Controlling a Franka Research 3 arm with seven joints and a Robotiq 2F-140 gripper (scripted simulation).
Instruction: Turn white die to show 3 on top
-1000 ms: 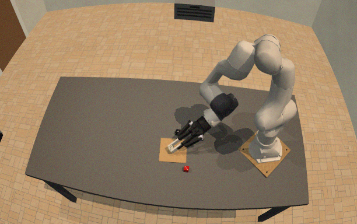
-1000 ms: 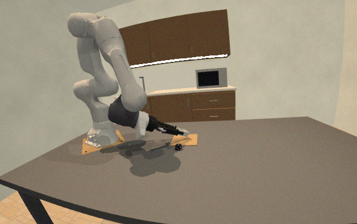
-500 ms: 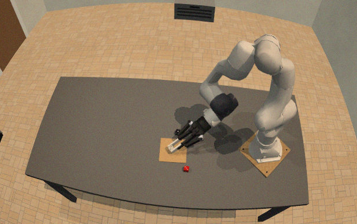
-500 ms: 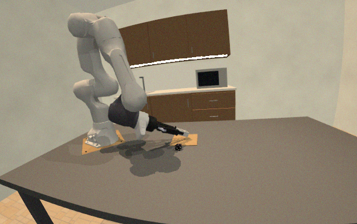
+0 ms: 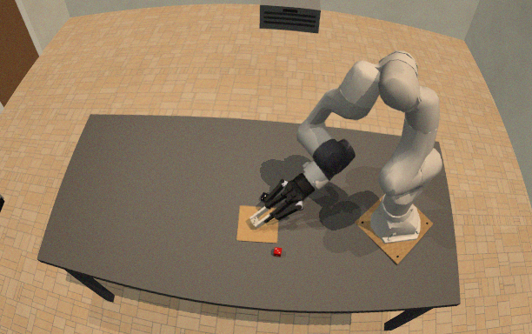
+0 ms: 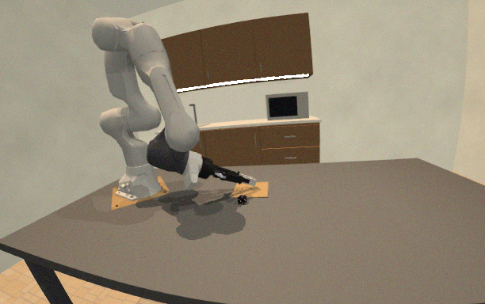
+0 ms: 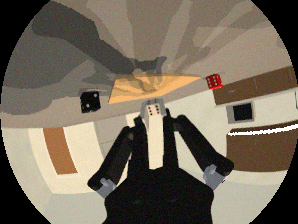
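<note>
My gripper is now 5 cm above the tan mat, 1 cm to the right of it and 1 cm short of it. The rest, counted from my hand: red die: 11 cm to the left, 8 cm behind, 4 cm below; then black die: 10 cm to the right, 4 cm below; then white die: 2 cm ahead, 1 cm to the left, 1 cm below.
</note>
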